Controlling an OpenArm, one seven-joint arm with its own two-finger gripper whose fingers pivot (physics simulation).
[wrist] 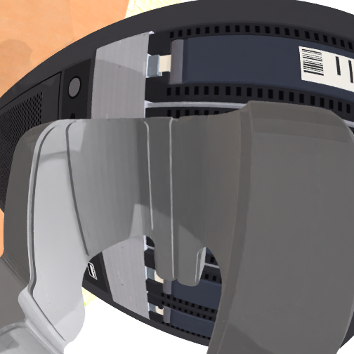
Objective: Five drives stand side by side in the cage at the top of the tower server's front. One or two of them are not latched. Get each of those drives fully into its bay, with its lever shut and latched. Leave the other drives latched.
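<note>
The cage of the tower server (122, 75) fills much of the wrist view. At the top, one drive (240, 60) lies in its bay, with a barcode label and a pale catch at its left end; its right end is out of view. Parts of two lower drives (192, 295) (190, 321) show below the fingers. The drives between are hidden behind my gripper, so their levers and seating cannot be seen. My gripper (186, 202) is shut, its two fingers meeting in front of the middle of the cage, with nothing visible between them. Whether it touches a drive is hidden.
The server's dark front panel with a round button (74, 87) and a mesh grille (25, 115) is at the left. An orange-brown surface (45, 30) shows at the upper left. The cage's slotted rails run beside the drives.
</note>
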